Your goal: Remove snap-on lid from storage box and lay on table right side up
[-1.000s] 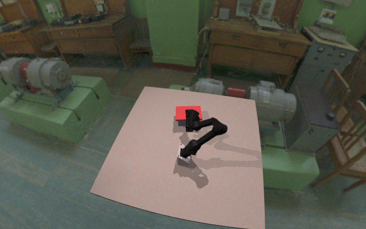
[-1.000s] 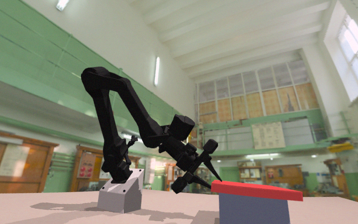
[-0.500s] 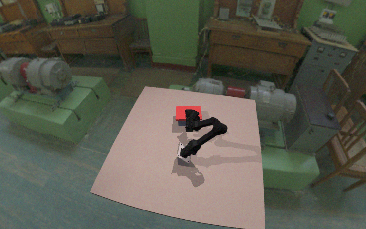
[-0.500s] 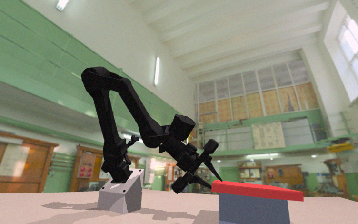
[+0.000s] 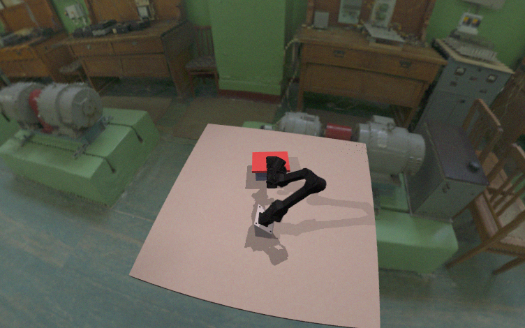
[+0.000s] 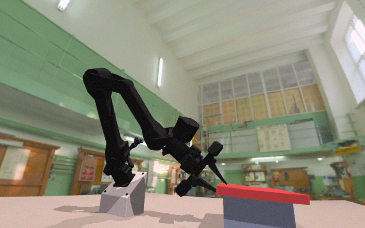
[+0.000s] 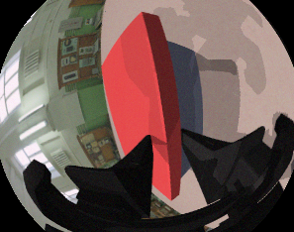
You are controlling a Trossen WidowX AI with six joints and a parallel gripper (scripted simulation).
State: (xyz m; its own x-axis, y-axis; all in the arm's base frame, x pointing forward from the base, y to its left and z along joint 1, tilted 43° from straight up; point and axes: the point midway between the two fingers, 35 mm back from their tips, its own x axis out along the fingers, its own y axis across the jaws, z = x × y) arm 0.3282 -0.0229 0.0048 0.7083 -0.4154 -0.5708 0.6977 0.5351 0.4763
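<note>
Right now my gripper tip is 8 cm short of the lid and 1 cm to the right of it. Also, from my gripper tip: grey-blue storage box: 7 cm ahead, 1 cm to the left, 5 cm below.
</note>
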